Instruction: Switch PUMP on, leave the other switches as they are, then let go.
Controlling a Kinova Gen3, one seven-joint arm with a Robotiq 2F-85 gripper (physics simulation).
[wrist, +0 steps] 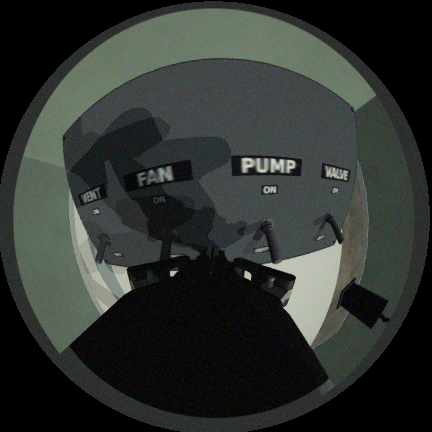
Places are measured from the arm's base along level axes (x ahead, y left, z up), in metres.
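Where they show: gripper, fingertip midpoint: [212,253].
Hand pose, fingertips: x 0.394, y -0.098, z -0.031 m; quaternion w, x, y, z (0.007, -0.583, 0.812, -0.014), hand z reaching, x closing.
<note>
Things, the pixels of their centre, and the offset from my fingertips. "*": a spot on its surface instead. Level surfaces: height alone.
- PUMP switch, surface spot: [271,242] * dy -0.067, dx +0.002, dz +0.036 m
- PUMP label, body centre: [270,165] dy -0.086, dx +0.079, dz +0.046 m
- mark, surface spot: [269,190] * dy -0.081, dx +0.055, dz +0.034 m
- FAN switch, surface spot: [166,245] * dy +0.043, dx +0.030, dz +0.032 m
- VENT switch, surface spot: [102,248] * dy +0.160, dx +0.048, dz +0.032 m
- VALVE switch, surface spot: [335,228] * dy -0.183, dx -0.023, dz +0.034 m
- pale surface, surface height: dz -0.082 m
A dark grey panel [280,110] carries four switches in a row. The PUMP switch [271,242] is a dark lever below the PUMP label [267,166], right of centre; it points down, away from its ON mark [269,190]. The FAN switch [166,245] is in shadow and points down, its lower end near my gripper. The VENT switch [102,248] at the far left and the VALVE switch [335,228] at the far right also point down. My gripper [212,253] is shut and empty, between the FAN and PUMP levers in this view, apart from the PUMP lever; its distance from the panel is hard to tell.
A pale surface [312,285] with a brown strip [352,240] shows below and right of the panel. A black box-shaped object [364,305] is at the lower right. Green surfaces surround the panel. The arm's shadow falls over the panel's left half.
</note>
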